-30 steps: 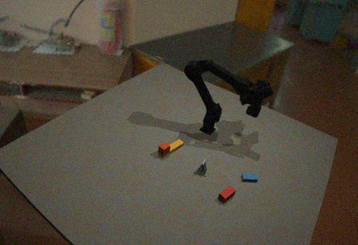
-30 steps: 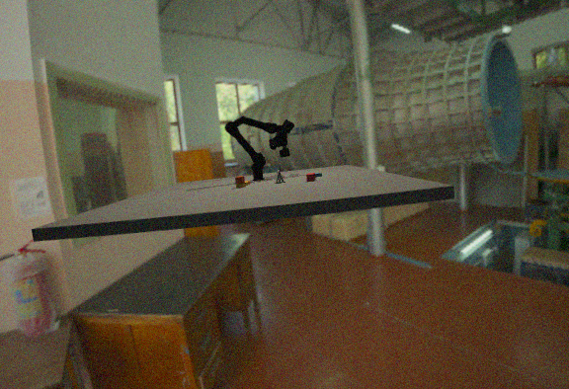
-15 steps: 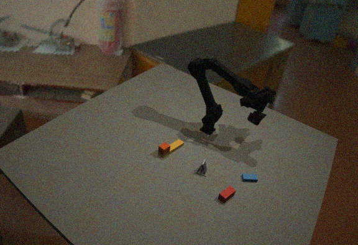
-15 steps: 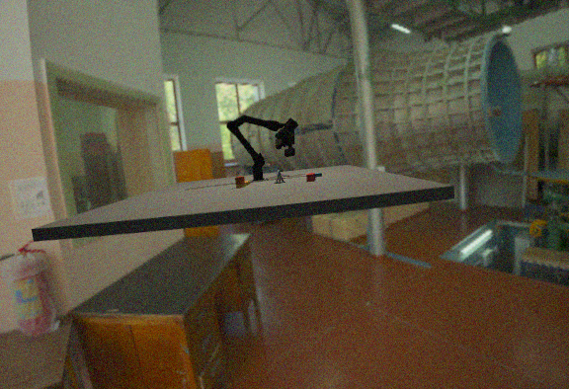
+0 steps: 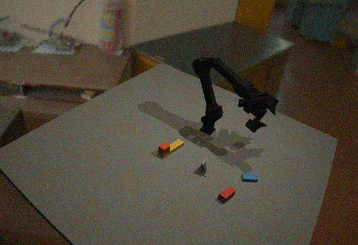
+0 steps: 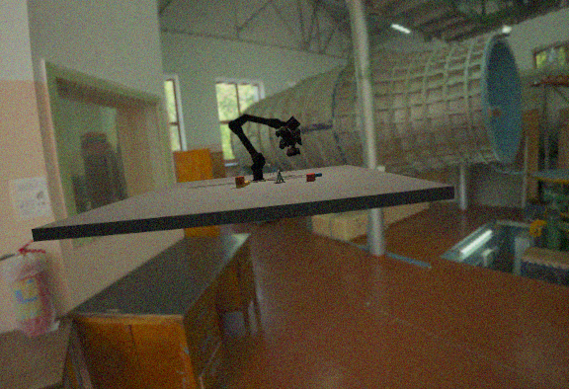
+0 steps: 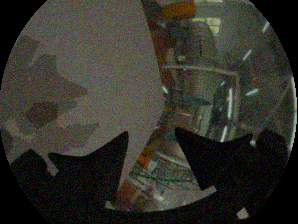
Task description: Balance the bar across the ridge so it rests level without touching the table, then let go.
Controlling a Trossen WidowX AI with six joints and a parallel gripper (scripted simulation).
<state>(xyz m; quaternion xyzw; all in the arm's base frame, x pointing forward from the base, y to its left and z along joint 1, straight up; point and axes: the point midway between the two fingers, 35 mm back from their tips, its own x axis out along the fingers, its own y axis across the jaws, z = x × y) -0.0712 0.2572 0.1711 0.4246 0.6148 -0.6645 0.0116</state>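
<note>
Right now my gripper tip is 360 mm short of the bar, 330 mm to the left of it and 130 mm above it. Round my gripper tip: red block: 420 mm ahead, 130 mm below; blue block: 270 mm ahead, 140 mm below, 40 mm to the left.
</note>
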